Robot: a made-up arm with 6 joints. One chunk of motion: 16 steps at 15 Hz.
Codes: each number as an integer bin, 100 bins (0 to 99) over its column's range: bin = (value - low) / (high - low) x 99, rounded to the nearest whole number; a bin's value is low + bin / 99 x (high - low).
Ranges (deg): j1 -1.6..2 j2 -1.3..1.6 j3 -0.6..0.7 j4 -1.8..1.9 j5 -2.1..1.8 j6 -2..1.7
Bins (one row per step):
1: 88 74 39 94 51 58
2: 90 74 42 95 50 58
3: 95 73 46 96 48 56
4: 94 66 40 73 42 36
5: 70 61 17 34 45 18
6: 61 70 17 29 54 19
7: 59 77 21 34 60 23
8: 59 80 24 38 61 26
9: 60 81 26 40 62 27
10: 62 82 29 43 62 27
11: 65 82 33 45 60 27
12: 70 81 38 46 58 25
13: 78 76 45 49 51 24
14: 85 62 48 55 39 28
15: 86 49 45 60 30 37
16: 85 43 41 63 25 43
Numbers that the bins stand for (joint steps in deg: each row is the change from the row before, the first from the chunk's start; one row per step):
1: 1.600 0.868 -0.088 1.713 -0.091 0.168
2: 1.673 0.868 -0.048 1.751 -0.130 0.168
3: 1.855 0.838 0.004 1.788 -0.209 0.093
4: 1.818 0.633 -0.075 0.928 -0.445 -0.655
5: 0.945 0.487 -0.377 -0.529 -0.327 -1.327
6: 0.618 0.751 -0.377 -0.716 0.027 -1.290
7: 0.545 0.956 -0.324 -0.529 0.264 -1.140
8: 0.545 1.043 -0.285 -0.380 0.303 -1.028
9: 0.582 1.073 -0.259 -0.305 0.342 -0.991
10: 0.655 1.102 -0.219 -0.193 0.342 -0.991
11: 0.764 1.102 -0.167 -0.118 0.264 -0.991
12: 0.945 1.073 -0.101 -0.081 0.185 -1.066
13: 1.236 0.926 -0.009 0.031 -0.091 -1.103
14: 1.491 0.516 0.030 0.256 -0.564 -0.954
15: 1.527 0.135 -0.009 0.442 -0.918 -0.617
16: 1.491 -0.040 -0.062 0.555 -1.115 -0.393

